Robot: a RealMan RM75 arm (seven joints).
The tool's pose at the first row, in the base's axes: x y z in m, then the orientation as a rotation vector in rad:
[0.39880 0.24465 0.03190 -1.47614 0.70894 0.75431]
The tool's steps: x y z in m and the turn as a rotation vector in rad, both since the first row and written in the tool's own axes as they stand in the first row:
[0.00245 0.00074 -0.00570 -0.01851 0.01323 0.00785]
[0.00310 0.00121 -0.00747 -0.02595 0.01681 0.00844]
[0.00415 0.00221 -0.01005 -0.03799 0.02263 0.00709]
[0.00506 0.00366 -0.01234 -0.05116 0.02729 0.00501]
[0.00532 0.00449 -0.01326 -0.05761 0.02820 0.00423]
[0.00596 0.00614 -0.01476 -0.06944 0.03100 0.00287]
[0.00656 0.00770 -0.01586 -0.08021 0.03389 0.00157]
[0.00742 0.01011 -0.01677 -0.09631 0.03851 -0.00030]
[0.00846 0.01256 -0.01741 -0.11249 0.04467 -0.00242]
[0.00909 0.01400 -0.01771 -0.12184 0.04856 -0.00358]
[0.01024 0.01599 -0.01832 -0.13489 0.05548 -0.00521]
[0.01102 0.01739 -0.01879 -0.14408 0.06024 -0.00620]
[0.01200 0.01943 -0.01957 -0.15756 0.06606 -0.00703]
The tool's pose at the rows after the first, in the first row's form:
[0.39988 0.23895 0.02957 -1.49710 0.71986 0.75952]
[0.39996 0.23717 0.02880 -1.50538 0.72091 0.76085]
[0.39988 0.23457 0.02740 -1.51938 0.72079 0.76120]
[0.39935 0.23223 0.02584 -1.53405 0.71885 0.76228]
[0.39887 0.23128 0.02515 -1.54053 0.71703 0.76395]
[0.39798 0.22972 0.02368 -1.55293 0.71460 0.76626]
[0.39713 0.22857 0.02228 -1.56439 0.71257 0.76807]
[0.39574 0.22757 0.02017 -1.58166 0.70978 0.77060]
[0.39442 0.22685 0.01789 -1.59979 0.70790 0.77184]
[0.39364 0.22650 0.01653 -1.61041 0.70709 0.77236]
[0.39275 0.22582 0.01443 -1.62594 0.70708 0.77200]
[0.39211 0.22531 0.01298 -1.63679 0.70709 0.77193]
[0.39109 0.22446 0.01099 -1.65200 0.70669 0.77312]

